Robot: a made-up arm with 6 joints.
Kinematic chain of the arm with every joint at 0, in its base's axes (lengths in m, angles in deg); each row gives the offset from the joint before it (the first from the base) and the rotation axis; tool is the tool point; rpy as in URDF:
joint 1: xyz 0 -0.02 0.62 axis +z
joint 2: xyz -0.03 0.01 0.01 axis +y
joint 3: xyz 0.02 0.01 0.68 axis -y
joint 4: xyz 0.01 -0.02 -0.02 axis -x
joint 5: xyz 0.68 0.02 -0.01 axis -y
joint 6: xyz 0 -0.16 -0.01 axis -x
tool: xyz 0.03 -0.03 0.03 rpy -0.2 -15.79 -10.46
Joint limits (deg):
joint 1: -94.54..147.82
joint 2: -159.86..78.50
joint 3: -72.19..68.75
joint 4: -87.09..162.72
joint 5: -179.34..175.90
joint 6: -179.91..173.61
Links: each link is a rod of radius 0.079 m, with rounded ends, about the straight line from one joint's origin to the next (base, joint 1, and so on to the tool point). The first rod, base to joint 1, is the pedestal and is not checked.
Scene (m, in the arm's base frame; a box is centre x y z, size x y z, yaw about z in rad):
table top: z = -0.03
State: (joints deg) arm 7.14 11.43 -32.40 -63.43 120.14 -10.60
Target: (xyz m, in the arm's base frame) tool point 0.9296 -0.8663 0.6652
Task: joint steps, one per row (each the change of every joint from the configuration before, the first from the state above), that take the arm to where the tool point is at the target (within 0.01 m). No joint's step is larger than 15 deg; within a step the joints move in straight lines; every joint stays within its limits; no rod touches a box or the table.
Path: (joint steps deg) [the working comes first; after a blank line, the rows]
Joints at the target: -36.20 65.00 57.22 -48.47 106.09 -30.19
Straight joint move there: clear.

1: -6.19 7.65 12.80 2.14 -2.01 -2.80
2: -6.19 7.66 12.81 2.13 -2.00 -2.80
3: -6.19 7.65 12.80 2.14 -2.01 -2.80
4: -6.19 7.65 12.80 2.14 -2.01 -2.80
5: -6.20 7.66 12.81 2.14 -2.01 -2.80
6: -6.19 7.65 12.80 2.13 -2.00 -2.79
7: -6.19 7.65 12.80 2.14 -2.01 -2.80

